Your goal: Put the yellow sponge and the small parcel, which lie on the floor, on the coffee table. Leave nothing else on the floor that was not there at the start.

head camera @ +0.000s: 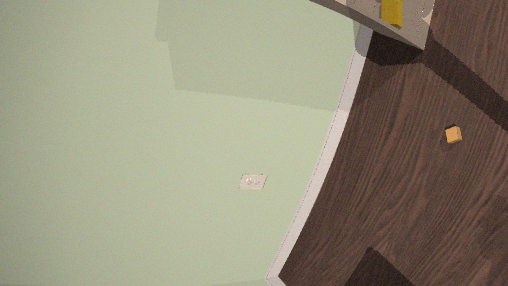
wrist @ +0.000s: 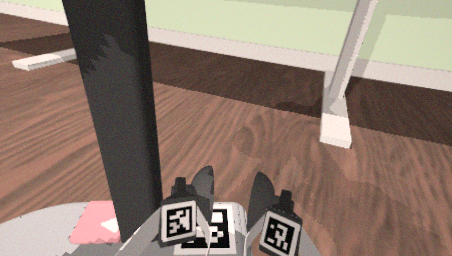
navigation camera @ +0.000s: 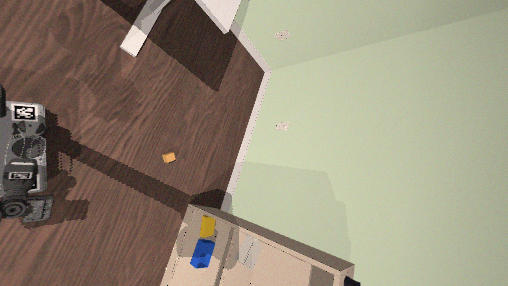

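Seen in the pictures: gripper, between the fingertips: [wrist: 232,188] [navigation camera: 32,122]; robot's base, origin of its link: [navigation camera: 27,146].
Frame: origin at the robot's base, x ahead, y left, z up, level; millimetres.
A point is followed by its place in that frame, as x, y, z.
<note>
A small orange-tan box [head camera: 453,134] @[584, -90, 50] [navigation camera: 169,157] @[584, -88, 50], which looks like the small parcel, lies on the dark wood floor between the wall and the robot. No yellow sponge shows on the floor. A coffee table cannot be made out in these views. My gripper [wrist: 232,188] @[16, 93, 254] is partly open, with a visible gap between its two dark fingertips and no object between them. It hangs over part of the robot's own base in the wrist view, away from the orange box, which does not show there.
A beige shelf unit [head camera: 372,22] @[813, -477, 311] [navigation camera: 290,242] @[889, -509, 774] stands by the green wall, holding a yellow block [head camera: 392,12] @[818, -589, 145] [navigation camera: 207,226] @[815, -599, 145], a blue block [navigation camera: 202,253] @[804, -811, 101] and a grey item [navigation camera: 249,251] @[773, -581, 585]. White table legs [navigation camera: 134,41] [wrist: 336,131] stand on the floor. The dark mast [wrist: 117,110] @[-66, 116, 304] crosses the wrist view.
</note>
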